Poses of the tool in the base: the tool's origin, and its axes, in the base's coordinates. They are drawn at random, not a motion.
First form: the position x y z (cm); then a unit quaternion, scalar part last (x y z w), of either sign.
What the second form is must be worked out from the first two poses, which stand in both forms.
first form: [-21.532, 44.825, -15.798, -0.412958, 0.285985, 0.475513, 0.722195]
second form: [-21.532, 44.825, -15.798, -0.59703, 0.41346, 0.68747, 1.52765]
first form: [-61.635, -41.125, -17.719, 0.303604, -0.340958, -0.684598, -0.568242]
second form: [-61.635, -41.125, -17.719, -0.36896, 0.41436, 0.83197, 1.93286]
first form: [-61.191, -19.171, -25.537, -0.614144, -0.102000, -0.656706, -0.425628]
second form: [-61.191, -19.171, -25.537, 0.67869, 0.11272, 0.72572, 2.26228]
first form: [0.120, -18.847, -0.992, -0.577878, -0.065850, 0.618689, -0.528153]
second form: [0.120, -18.847, -0.992, 0.68054, 0.07755, -0.72860, 2.02875]
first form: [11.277, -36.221, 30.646, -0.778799, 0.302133, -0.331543, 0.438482]
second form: [11.277, -36.221, 30.646, -0.86655, 0.33617, -0.36890, 2.23377]
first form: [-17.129, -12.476, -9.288, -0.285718, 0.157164, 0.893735, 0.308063]
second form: [-17.129, -12.476, -9.288, -0.30032, 0.16520, 0.93942, 2.51528]
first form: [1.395, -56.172, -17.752, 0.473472, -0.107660, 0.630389, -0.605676]
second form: [1.395, -56.172, -17.752, -0.59503, 0.13530, -0.79223, 1.84036]
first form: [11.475, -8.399, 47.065, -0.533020, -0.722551, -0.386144, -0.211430]
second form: [11.475, -8.399, 47.065, 0.54535, 0.73926, 0.39508, 2.71552]
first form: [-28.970, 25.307, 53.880, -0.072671, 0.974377, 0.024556, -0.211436]
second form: [-28.970, 25.307, 53.880, 0.07435, -0.99692, -0.02512, 2.71550]
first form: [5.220, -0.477, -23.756, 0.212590, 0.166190, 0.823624, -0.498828]
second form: [5.220, -0.477, -23.756, -0.24529, -0.19175, -0.95030, 2.09710]
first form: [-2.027, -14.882, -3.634, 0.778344, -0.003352, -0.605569, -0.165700]
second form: [-2.027, -14.882, -3.634, -0.78925, 0.00340, 0.61406, 2.80866]
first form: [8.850, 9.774, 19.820, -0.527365, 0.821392, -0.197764, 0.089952]
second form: [8.850, 9.774, 19.820, -0.52951, 0.82474, -0.19857, 2.96145]
